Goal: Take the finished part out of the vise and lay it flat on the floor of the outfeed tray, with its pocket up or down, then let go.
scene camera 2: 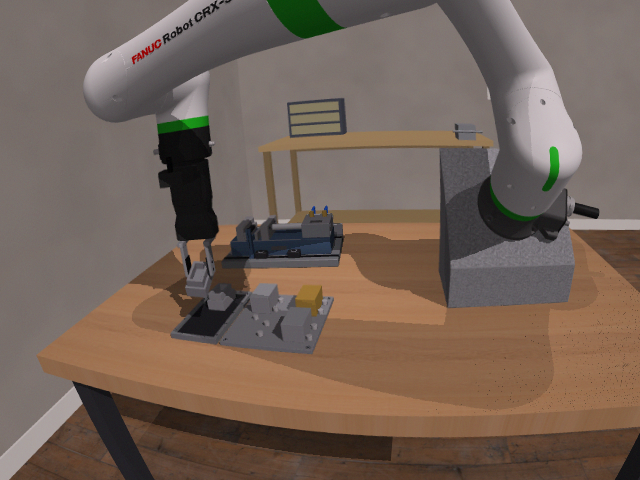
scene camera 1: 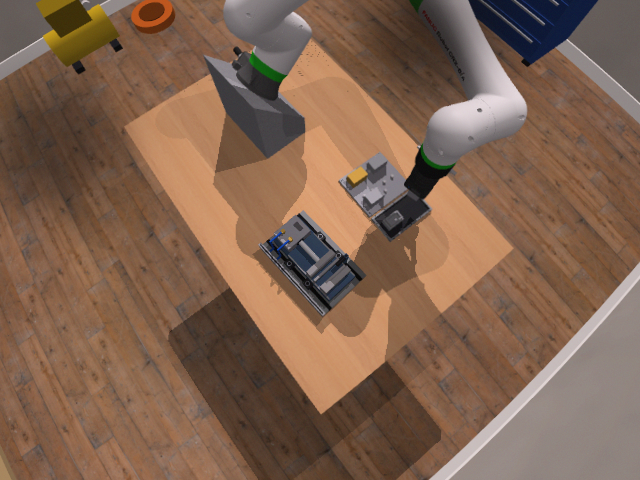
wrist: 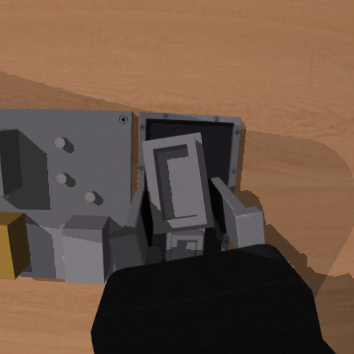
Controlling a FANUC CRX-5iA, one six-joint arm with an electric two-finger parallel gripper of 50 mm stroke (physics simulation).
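Places are measured from the arm's base along level axes (x ahead, y left, z up), in metres.
Pixels of known places: gripper, between the fingertips: (scene camera 2: 200, 274) (scene camera 1: 416, 191) (wrist: 179, 199); arm's base, origin of its link: (scene camera 2: 511, 205) (scene camera 1: 256, 86).
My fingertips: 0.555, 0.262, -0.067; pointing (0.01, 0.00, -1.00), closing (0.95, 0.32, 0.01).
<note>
For each thing: its top centre in the pictures, then the offset to it from my fingertips, as dx, dy, dz.
- finished part, centre of its top: (wrist: 180, 195) (scene camera 2: 196, 264) -0.003, +0.010, +0.023
- grey pocketed part, centre of its top: (wrist: 185, 258) (scene camera 2: 219, 288) (scene camera 1: 394, 218) +0.025, -0.082, -0.073
- vise, centre of its top: (scene camera 2: 281, 218) (scene camera 1: 312, 255) +0.008, -0.382, -0.015
- grey plate, centre of its top: (wrist: 49, 200) (scene camera 2: 279, 318) (scene camera 1: 375, 183) -0.122, -0.054, -0.106
- yellow block, centre of its top: (scene camera 2: 308, 292) (scene camera 1: 357, 174) -0.166, -0.103, -0.070
My gripper (scene camera 2: 197, 267) (wrist: 179, 199) is shut on the finished part (scene camera 2: 197, 281) (wrist: 175, 185), a grey block with a rectangular pocket. The pocket faces up. The part looks tilted and is turned slightly against the tray sides. It hangs above the outfeed tray (scene camera 1: 391, 238) (scene camera 2: 193, 338) (wrist: 190, 118), a dark-floored tray with a grey rim. Another grey pocketed part (scene camera 1: 392, 219) (scene camera 2: 220, 298) (wrist: 185, 245) lies at the tray's vise-side end, near the held one. The vise (scene camera 1: 315, 258) (scene camera 2: 284, 245) stands apart. In scene camera 1 my fingertips are hidden.
A grey plate (scene camera 1: 351, 197) (scene camera 2: 248, 335) (wrist: 100, 125) beside the tray carries pegs, grey blocks (scene camera 2: 296, 324) (wrist: 85, 250) and a yellow block (scene camera 1: 356, 176) (scene camera 2: 309, 298) (wrist: 10, 245). The arm's grey pedestal (scene camera 1: 258, 124) (scene camera 2: 509, 284) stands on the same table.
</note>
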